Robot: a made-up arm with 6 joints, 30 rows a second.
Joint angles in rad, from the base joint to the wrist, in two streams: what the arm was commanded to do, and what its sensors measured. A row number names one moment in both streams.
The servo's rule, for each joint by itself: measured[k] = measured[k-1] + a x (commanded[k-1-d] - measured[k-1]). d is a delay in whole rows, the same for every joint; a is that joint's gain. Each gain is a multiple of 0.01, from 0.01 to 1. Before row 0 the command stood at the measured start. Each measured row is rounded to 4 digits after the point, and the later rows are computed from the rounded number. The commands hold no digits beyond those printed.
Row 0, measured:
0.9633 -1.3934 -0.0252 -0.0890 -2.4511 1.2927
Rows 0 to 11, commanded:
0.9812 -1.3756 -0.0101 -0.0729 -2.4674 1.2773
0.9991 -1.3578 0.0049 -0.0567 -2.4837 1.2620
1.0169 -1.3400 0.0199 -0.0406 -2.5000 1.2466
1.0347 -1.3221 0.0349 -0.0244 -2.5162 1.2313
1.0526 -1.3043 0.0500 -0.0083 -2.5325 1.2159
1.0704 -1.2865 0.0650 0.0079 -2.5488 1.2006
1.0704 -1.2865 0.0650 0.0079 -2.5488 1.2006
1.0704 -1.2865 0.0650 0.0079 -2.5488 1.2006
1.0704 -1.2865 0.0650 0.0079 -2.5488 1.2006
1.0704 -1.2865 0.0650 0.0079 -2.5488 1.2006
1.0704 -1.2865 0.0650 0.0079 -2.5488 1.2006
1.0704 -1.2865 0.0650 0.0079 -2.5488 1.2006
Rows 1 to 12, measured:
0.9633 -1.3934 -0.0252 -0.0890 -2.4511 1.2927
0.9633 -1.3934 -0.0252 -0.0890 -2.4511 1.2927
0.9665 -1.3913 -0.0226 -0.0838 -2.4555 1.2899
0.9724 -1.3873 -0.0179 -0.0751 -2.4631 1.2849
0.9804 -1.3816 -0.0115 -0.0641 -2.4731 1.2780
0.9902 -1.3745 -0.0036 -0.0514 -2.4847 1.2696
1.0014 -1.3661 0.0055 -0.0376 -2.4976 1.2599
1.0138 -1.3565 0.0156 -0.0230 -2.5114 1.2492
1.0240 -1.3481 0.0240 -0.0131 -2.5215 1.2405
1.0324 -1.3407 0.0310 -0.0064 -2.5289 1.2333
1.0392 -1.3342 0.0368 -0.0018 -2.5343 1.2274
1.0448 -1.3285 0.0416 0.0013 -2.5382 1.2226
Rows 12 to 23, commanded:
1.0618 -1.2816 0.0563 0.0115 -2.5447 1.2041
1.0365 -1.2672 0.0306 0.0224 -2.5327 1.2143
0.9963 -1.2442 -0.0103 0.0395 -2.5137 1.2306
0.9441 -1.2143 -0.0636 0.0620 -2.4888 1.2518
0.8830 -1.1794 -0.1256 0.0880 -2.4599 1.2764
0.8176 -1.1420 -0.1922 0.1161 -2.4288 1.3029
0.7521 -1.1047 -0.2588 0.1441 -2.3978 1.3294
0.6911 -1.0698 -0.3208 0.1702 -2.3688 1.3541
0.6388 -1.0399 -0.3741 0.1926 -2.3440 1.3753
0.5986 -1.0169 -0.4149 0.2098 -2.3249 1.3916
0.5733 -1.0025 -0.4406 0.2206 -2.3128 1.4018
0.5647 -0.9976 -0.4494 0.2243 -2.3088 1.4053
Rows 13 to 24, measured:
1.0494 -1.3235 0.0456 0.0034 -2.5411 1.2186
1.0532 -1.3191 0.0489 0.0048 -2.5432 1.2154
1.0547 -1.3146 0.0502 0.0069 -2.5436 1.2134
1.0514 -1.3089 0.0469 0.0119 -2.5407 1.2136
1.0415 -1.3011 0.0372 0.0207 -2.5334 1.2167
1.0240 -1.2907 0.0201 0.0339 -2.5214 1.2230
0.9986 -1.2773 -0.0047 0.0512 -2.5048 1.2326
0.9660 -1.2611 -0.0366 0.0720 -2.4843 1.2453
0.9275 -1.2423 -0.0744 0.0951 -2.4609 1.2604
0.8849 -1.2216 -0.1163 0.1191 -2.4360 1.2773
0.8406 -1.1998 -0.1601 0.1426 -2.4112 1.2949
0.7970 -1.1779 -0.2034 0.1641 -2.3879 1.3123

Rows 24 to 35, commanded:
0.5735 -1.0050 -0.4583 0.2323 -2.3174 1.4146
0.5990 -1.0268 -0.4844 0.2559 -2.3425 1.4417
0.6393 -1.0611 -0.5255 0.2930 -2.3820 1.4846
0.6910 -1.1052 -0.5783 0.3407 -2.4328 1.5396
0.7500 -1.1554 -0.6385 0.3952 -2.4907 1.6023
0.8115 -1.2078 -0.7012 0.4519 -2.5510 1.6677
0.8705 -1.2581 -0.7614 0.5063 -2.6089 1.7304
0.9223 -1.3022 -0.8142 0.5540 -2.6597 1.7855
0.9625 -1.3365 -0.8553 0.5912 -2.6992 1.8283
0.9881 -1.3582 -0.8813 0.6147 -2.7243 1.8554
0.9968 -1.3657 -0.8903 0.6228 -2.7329 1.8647
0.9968 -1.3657 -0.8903 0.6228 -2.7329 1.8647
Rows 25 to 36, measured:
0.7567 -1.1569 -0.2437 0.1822 -2.3676 1.3284
0.7221 -1.1378 -0.2787 0.1957 -2.3517 1.3422
0.6954 -1.1219 -0.3092 0.2074 -2.3424 1.3552
0.6780 -1.1105 -0.3390 0.2229 -2.3424 1.3708
0.6710 -1.1046 -0.3707 0.2453 -2.3531 1.3913
0.6746 -1.1047 -0.4060 0.2758 -2.3746 1.4180
0.6882 -1.1108 -0.4455 0.3140 -2.4059 1.4512
0.7104 -1.1224 -0.4890 0.3581 -2.4451 1.4902
0.7392 -1.1387 -0.5353 0.4055 -2.4893 1.5334
0.7722 -1.1583 -0.5827 0.4530 -2.5353 1.5788
0.8065 -1.1797 -0.6290 0.4972 -2.5796 1.6237
0.8392 -1.2011 -0.6719 0.5348 -2.6187 1.6654

